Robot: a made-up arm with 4 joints.
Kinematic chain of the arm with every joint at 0, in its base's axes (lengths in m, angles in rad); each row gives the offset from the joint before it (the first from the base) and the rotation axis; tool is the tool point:
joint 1: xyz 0 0 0.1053 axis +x
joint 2: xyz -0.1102 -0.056 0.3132 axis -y
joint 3: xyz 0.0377 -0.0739 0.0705 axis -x
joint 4: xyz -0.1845 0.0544 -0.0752 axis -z
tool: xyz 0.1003 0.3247 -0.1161
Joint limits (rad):
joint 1: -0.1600..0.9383
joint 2: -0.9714..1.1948
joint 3: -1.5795..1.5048
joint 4: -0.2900..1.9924
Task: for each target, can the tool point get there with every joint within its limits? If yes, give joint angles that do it. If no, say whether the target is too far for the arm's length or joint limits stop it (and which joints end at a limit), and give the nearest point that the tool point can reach.
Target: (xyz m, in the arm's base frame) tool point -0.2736 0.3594 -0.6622
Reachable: no: joint limits stop it (at a limit: joint 1, joint 4) | nearest point -0.1685 -0.0906 -0.1264 | short by 0.708 m
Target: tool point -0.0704 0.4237 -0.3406
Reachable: no: joint limits stop it (at a limit: joint 1, joint 4) | nearest point -0.0935 0.1701 0.1031 | short by 0.512 m
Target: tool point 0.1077 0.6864 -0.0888
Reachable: no: joint limits stop it (at a limit: joint 1, joint 2, joint 4) | nearest point -0.0465 0.2801 0.1956 | short by 0.519 m
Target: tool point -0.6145 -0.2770 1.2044
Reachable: no: too far | nearest point -0.3666 -0.1786 0.8138 | short by 0.473 m
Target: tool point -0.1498 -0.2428 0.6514
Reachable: yes | joints 0.8234 0.2228 -0.9275 0.1918
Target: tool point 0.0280 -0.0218 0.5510
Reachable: yes | joints 0.2351 0.7784 -0.6528 1.0731
